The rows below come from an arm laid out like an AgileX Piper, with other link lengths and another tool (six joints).
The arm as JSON. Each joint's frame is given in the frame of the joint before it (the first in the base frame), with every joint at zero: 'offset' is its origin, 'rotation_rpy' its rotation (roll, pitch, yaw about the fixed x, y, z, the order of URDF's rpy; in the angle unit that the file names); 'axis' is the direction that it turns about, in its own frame. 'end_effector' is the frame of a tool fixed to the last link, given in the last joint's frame.
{
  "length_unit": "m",
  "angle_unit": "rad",
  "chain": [
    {
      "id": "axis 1",
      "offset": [
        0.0,
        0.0,
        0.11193
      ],
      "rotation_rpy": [
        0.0,
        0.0,
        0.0
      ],
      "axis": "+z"
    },
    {
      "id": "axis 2",
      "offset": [
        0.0,
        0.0,
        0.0
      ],
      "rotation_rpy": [
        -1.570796,
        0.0,
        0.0
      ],
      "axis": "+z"
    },
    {
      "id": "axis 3",
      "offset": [
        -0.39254,
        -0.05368,
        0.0
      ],
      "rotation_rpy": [
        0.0,
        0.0,
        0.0
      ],
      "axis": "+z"
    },
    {
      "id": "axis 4",
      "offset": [
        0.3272,
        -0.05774,
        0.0
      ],
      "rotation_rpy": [
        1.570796,
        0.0,
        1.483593
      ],
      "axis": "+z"
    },
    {
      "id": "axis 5",
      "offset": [
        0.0,
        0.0,
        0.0
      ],
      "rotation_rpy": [
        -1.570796,
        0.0,
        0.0
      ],
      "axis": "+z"
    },
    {
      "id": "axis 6",
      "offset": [
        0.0,
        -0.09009,
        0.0
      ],
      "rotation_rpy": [
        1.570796,
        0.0,
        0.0
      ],
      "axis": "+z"
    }
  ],
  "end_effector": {
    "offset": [
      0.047,
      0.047,
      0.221
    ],
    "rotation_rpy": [
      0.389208,
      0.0,
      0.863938
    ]
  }
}
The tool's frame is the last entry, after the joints.
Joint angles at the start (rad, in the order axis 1, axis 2, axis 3, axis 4, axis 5, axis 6):
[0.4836, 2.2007, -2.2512, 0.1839, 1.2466, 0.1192]
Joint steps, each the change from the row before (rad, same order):
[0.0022, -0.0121, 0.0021, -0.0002, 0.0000, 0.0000]
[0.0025, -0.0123, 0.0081, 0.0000, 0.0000, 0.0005]
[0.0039, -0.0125, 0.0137, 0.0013, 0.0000, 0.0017]
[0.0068, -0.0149, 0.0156, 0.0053, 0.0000, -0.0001]
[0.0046, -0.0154, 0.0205, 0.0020, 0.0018, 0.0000]
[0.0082, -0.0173, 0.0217, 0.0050, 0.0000, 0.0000]
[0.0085, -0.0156, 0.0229, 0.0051, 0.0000, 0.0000]
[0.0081, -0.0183, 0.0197, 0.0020, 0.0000, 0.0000]
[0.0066, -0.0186, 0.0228, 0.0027, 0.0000, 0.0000]
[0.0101, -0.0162, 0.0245, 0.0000, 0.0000, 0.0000]
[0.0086, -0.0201, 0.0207, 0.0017, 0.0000, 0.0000]
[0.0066, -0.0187, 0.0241, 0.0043, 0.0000, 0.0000]
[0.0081, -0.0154, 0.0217, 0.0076, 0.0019, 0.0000]
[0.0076, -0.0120, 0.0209, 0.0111, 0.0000, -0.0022]
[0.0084, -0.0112, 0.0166, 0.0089, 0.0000, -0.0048]
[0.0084, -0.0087, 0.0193, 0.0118, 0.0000, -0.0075]
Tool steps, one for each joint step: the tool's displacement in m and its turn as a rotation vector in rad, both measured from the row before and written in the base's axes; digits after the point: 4 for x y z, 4 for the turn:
[-0.0021, 0.0005, 0.0075, 0.0045, -0.0089, 0.0022]
[-0.0034, 0.0002, 0.0051, 0.0021, -0.0035, 0.0021]
[-0.0053, 0.0008, 0.0030, 0.0011, 0.0023, 0.0026]
[-0.0077, 0.0029, 0.0042, 0.0042, 0.0031, 0.0077]
[-0.0077, 0.0000, 0.0018, -0.0016, 0.0069, 0.0052]
[-0.0097, 0.0026, 0.0030, 0.0022, 0.0063, 0.0089]
[-0.0100, 0.0026, 0.0013, 0.0008, 0.0088, 0.0092]
[-0.0090, 0.0017, 0.0041, 0.0010, 0.0022, 0.0084]
[-0.0091, 0.0006, 0.0029, 0.0002, 0.0050, 0.0069]
[-0.0104, 0.0015, 0.0002, -0.0043, 0.0071, 0.0101]
[-0.0097, 0.0011, 0.0045, 0.0011, 0.0014, 0.0088]
[-0.0098, 0.0003, 0.0023, 0.0008, 0.0068, 0.0071]
[-0.0108, 0.0018, 0.0014, 0.0020, 0.0109, 0.0093]
[-0.0103, 0.0027, 0.0001, 0.0040, 0.0126, 0.0107]
[-0.0095, 0.0028, 0.0010, 0.0034, 0.0074, 0.0135]
[-0.0103, 0.0030, -0.0014, 0.0024, 0.0123, 0.0161]

